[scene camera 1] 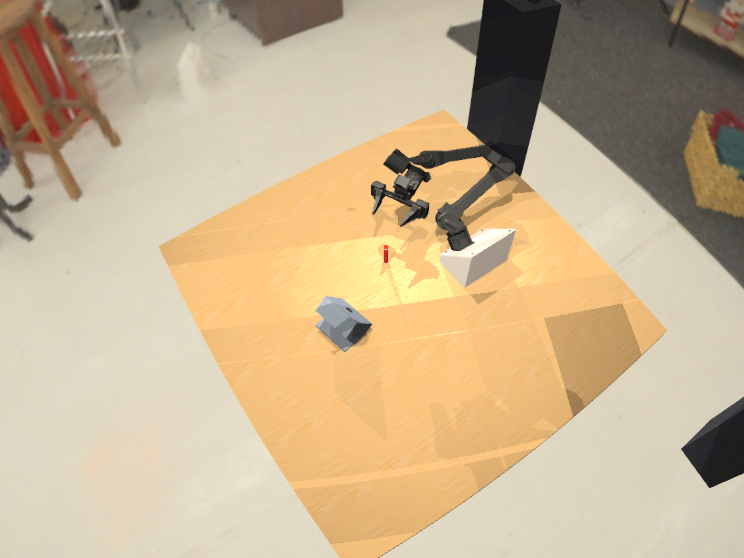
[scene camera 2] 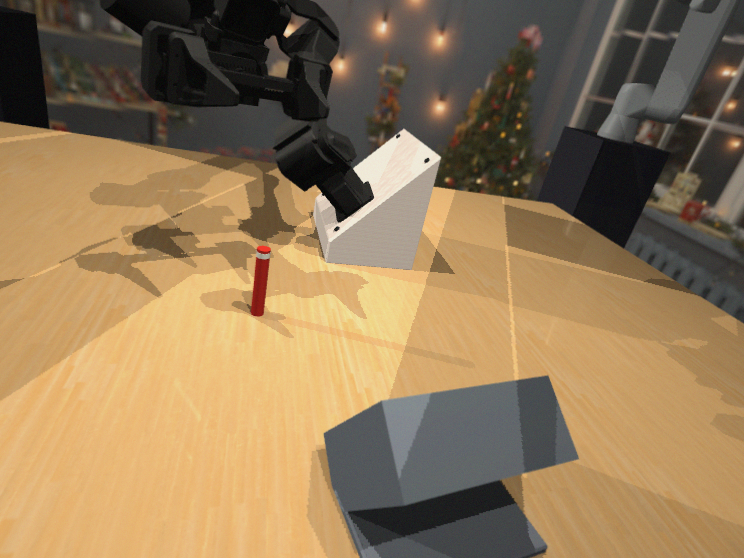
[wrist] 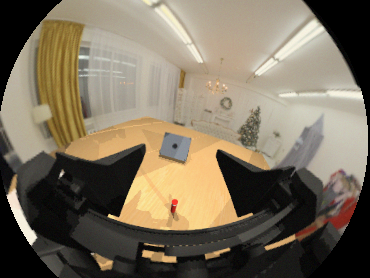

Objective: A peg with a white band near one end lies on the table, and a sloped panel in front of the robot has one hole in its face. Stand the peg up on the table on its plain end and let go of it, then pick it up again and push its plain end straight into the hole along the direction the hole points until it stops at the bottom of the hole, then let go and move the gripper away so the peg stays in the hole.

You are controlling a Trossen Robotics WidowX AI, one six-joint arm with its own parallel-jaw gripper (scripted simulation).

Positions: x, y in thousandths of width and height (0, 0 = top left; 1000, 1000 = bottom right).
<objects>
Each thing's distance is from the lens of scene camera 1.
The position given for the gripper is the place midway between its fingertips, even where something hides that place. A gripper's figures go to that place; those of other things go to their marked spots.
gripper (scene camera 1: 519, 395): 1.66 m
grey sloped panel (scene camera 1: 448, 556): 1.63 m
</objects>
